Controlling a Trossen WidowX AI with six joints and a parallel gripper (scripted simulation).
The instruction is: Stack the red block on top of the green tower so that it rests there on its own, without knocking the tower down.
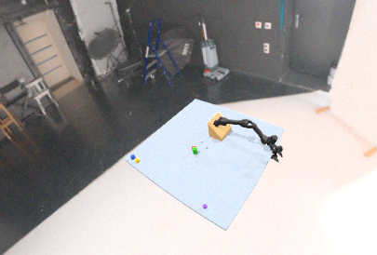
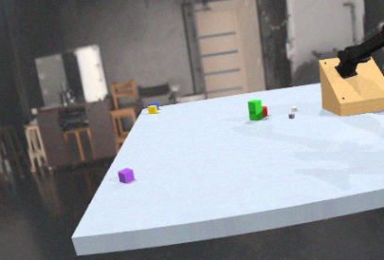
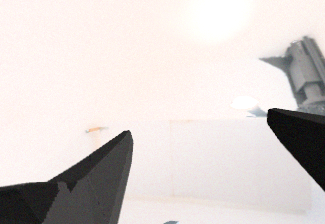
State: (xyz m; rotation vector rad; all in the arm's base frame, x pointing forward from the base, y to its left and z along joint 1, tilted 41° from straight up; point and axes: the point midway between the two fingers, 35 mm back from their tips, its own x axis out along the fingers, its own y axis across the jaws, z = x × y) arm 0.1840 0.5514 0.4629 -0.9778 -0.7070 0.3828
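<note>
My gripper tip is 86 cm to the left of the red block, 11 cm short of it and 9 cm above it. The rest, counted from my gripper tip: purple cube: 62 cm ahead, 45 cm to the right, 10 cm below; yellow block: 132 cm to the right, 50 cm ahead, 9 cm below.
</note>
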